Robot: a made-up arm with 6 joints.
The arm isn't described. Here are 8 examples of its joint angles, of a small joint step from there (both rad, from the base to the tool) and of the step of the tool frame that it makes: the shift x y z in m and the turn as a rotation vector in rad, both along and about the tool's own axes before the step.
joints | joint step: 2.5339 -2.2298 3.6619 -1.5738 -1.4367 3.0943 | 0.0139 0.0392 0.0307 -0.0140 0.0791 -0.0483
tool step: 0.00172 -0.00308 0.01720 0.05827 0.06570 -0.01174
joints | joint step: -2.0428 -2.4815 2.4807 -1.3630 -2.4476 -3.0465 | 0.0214 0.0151 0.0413 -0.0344 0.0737 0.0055
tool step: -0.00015 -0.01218 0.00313 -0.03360 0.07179 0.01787
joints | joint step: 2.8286 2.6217 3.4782 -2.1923 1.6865 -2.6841 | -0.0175 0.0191 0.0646 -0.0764 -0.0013 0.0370
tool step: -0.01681 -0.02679 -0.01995 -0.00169 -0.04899 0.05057
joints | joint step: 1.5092 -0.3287 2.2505 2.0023 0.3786 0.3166 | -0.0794 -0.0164 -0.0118 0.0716 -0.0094 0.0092
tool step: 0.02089 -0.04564 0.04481 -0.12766 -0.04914 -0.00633
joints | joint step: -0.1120 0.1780 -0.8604 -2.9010 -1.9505 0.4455 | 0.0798 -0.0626 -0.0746 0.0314 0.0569 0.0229
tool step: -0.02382 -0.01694 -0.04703 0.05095 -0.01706 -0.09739
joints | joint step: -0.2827 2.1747 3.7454 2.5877 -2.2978 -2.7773 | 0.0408 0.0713 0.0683 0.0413 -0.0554 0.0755
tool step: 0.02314 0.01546 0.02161 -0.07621 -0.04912 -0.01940
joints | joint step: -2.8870 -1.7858 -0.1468 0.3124 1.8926 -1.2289 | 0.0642 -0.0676 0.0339 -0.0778 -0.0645 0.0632
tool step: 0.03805 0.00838 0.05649 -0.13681 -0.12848 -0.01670
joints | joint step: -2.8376 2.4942 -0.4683 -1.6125 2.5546 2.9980 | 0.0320 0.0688 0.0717 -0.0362 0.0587 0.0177
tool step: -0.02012 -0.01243 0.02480 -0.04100 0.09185 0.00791
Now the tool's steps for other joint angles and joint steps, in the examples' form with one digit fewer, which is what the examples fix.
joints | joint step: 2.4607 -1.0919 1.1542 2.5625 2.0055 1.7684 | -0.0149 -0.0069 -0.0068 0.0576 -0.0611 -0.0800
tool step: 0.0122 0.0053 -0.0106 0.0998 -0.0748 0.0451
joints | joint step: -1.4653 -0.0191 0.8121 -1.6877 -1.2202 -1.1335 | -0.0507 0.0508 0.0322 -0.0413 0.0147 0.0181
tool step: -0.0195 0.0086 0.0328 -0.0038 -0.0230 0.0460
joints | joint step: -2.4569 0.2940 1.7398 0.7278 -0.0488 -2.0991 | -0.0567 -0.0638 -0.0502 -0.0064 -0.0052 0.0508
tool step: 0.0009 0.0406 0.0143 -0.0999 -0.0143 0.0085
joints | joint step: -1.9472 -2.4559 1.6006 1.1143 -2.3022 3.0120 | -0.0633 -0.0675 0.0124 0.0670 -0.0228 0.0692
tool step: -0.0481 0.0642 0.0484 -0.0163 0.0405 -0.0318
